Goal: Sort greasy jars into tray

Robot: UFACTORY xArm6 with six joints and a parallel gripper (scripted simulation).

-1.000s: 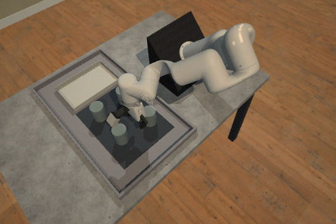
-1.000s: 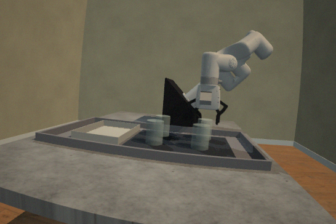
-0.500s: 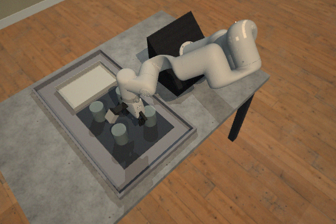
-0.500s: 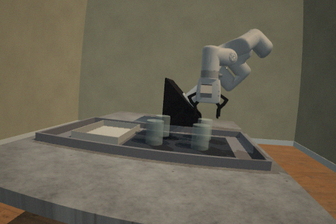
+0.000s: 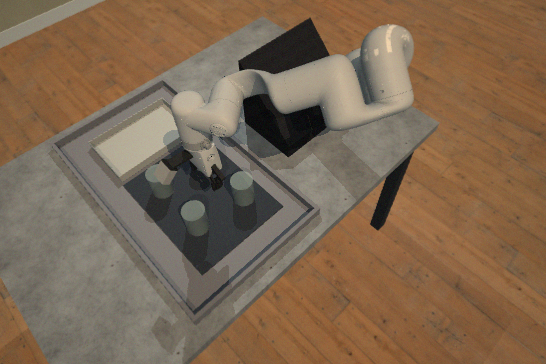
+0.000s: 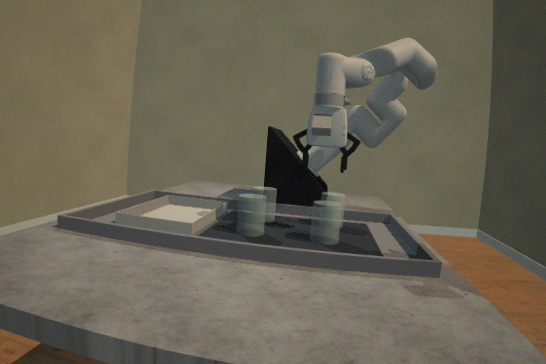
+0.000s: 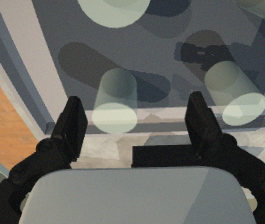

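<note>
The dark mat lies 170 mm below my hand, 60 mm to the right of it and 10 mm ahead of it. Round my hand: cream tray 380 mm to the right, 160 mm below, 40 mm ahead.
</note>
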